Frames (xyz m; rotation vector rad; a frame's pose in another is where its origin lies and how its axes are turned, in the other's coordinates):
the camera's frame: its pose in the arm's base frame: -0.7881 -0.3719 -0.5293 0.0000 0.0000 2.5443
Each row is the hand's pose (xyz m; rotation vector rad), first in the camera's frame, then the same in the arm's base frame.
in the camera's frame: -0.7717 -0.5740 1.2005 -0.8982 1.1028 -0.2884
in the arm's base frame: 0.1728 -0.3313 0.6712 -1.5643 -0.6336 1.7547
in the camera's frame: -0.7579 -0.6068 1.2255 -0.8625 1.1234 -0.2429
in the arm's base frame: 0.1798 -0.2964 0.6962 -1.5921 -0.5922 1.7981
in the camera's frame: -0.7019 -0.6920 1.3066 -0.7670 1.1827 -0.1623
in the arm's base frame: 0.1815 -0.1945 0.7773 -1.6571 -0.4706 1.8718
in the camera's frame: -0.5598 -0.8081 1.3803 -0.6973 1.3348 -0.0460
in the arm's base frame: 0.1293 -0.0185 0.8510 -1.8454 -0.3411 1.8965
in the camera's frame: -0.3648 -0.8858 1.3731 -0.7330 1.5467 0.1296
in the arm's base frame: 0.0117 0.1554 0.8438 -2.1602 -0.3130 1.8561
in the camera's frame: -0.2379 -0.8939 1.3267 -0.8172 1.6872 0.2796
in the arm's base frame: -0.0887 0.2334 0.7974 -2.4071 -0.3697 1.7979
